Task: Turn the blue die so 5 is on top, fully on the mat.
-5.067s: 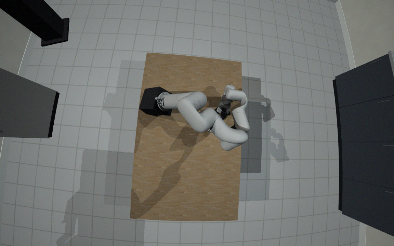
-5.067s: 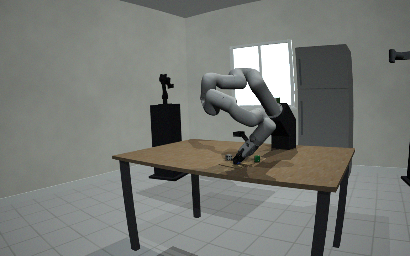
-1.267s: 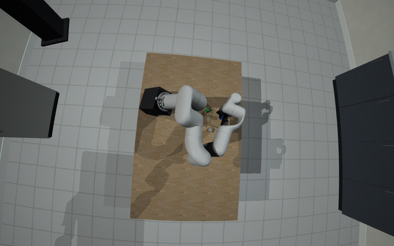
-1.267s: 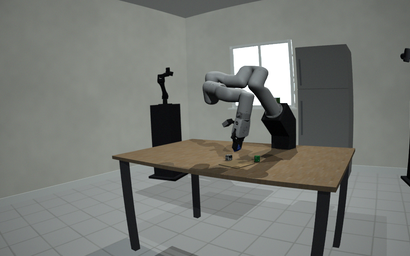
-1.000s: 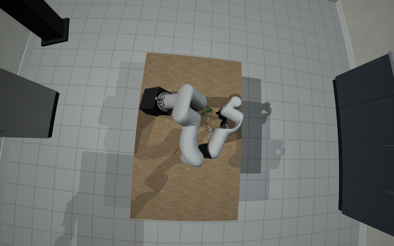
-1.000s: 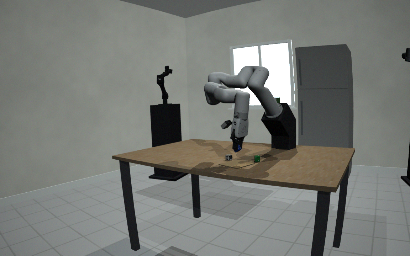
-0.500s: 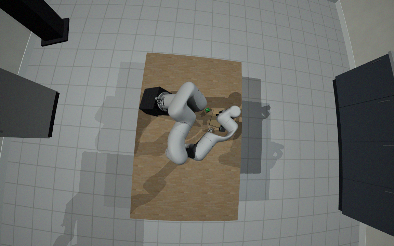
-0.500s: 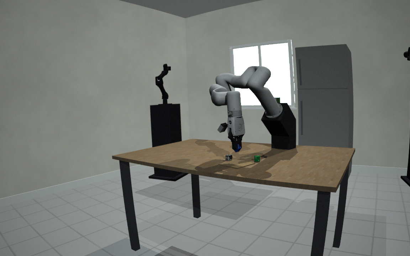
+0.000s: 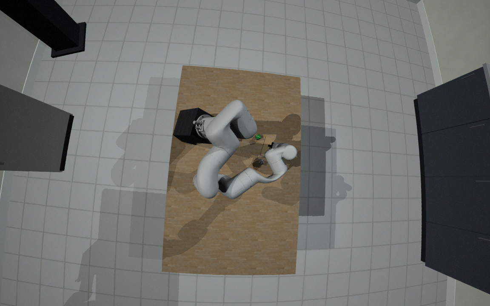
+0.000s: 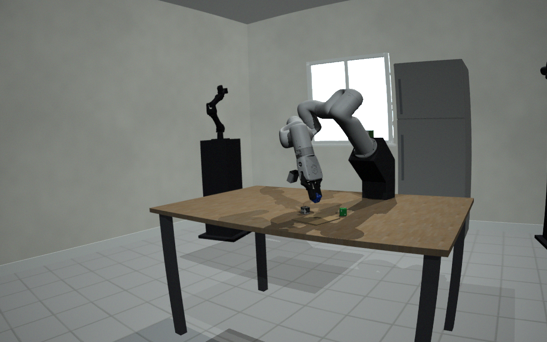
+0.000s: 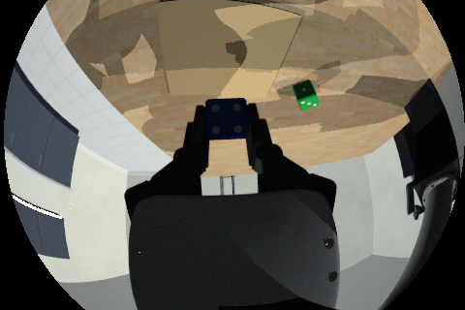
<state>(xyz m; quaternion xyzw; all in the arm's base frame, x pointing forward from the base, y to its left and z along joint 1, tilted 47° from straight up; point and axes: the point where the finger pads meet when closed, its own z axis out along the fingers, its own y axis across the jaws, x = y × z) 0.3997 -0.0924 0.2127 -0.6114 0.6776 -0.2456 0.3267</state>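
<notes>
Right now my hand is 20 mm above the blue die. Also, from my hand: white die 100 mm behind, 70 mm to the right, 90 mm below; then tan mat 100 mm below; then green die 90 mm behind, 100 mm to the left, 90 mm below.
</notes>
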